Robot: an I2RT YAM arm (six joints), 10 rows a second.
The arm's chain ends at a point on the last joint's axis. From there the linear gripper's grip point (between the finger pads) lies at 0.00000 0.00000 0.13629 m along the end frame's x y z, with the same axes.
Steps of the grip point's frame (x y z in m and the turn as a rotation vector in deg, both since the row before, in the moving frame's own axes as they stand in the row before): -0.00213, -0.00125, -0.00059, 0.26, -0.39, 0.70; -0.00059, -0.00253, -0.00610, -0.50, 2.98, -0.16; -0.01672, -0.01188, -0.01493, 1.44, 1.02, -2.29; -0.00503, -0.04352, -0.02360, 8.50, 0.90, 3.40; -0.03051, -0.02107, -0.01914, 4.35, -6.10, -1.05; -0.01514, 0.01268, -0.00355, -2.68, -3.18, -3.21
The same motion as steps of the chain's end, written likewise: -0.00121, -0.00063, -0.00059, 0.26, -0.39, 0.70; -0.00768, -0.00371, -0.00591, -0.50, 2.98, -0.16; -0.01908, -0.00841, -0.01487, 1.44, 1.02, -2.29; -0.00776, -0.02345, -0.02209, 8.50, 0.90, 3.40; -0.01595, -0.01089, -0.01798, 4.35, -6.10, -1.05; -0.00776, 0.00610, -0.00319, -2.68, -3.18, -3.21
